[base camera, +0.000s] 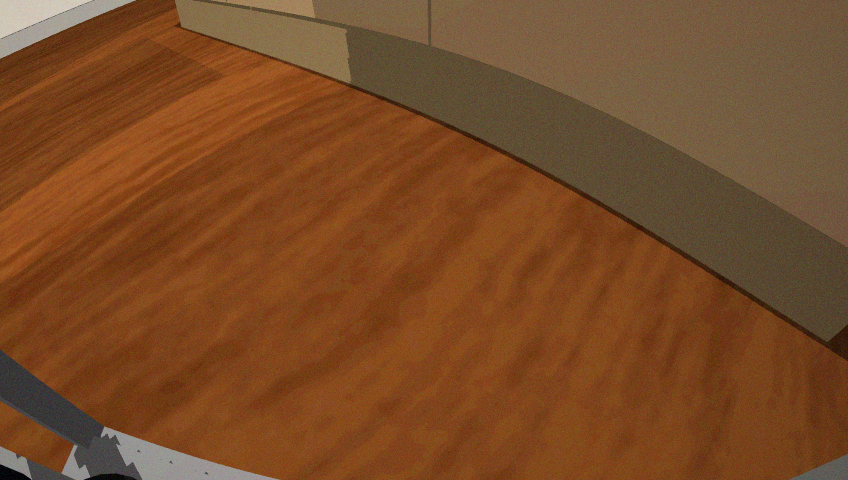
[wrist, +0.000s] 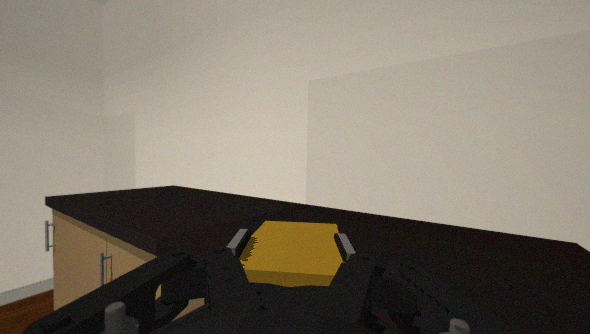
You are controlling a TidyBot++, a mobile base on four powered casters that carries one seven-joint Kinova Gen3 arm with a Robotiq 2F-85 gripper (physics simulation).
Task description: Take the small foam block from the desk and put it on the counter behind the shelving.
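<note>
The small foam block is yellow and sits between the two fingertips in the wrist view. My gripper is shut on it, with a grey pad against each side. The counter has a dark top and light wood cabinets below; it stretches across the wrist view behind and under the block. The block appears in front of the dark top, and its height above it cannot be told. The desk and the shelving do not show in either view.
In the base camera view, the cabinet base runs diagonally close ahead over the wooden floor. In the wrist view, a pale wall stands behind the counter, and cabinet handles stick out at the lower left.
</note>
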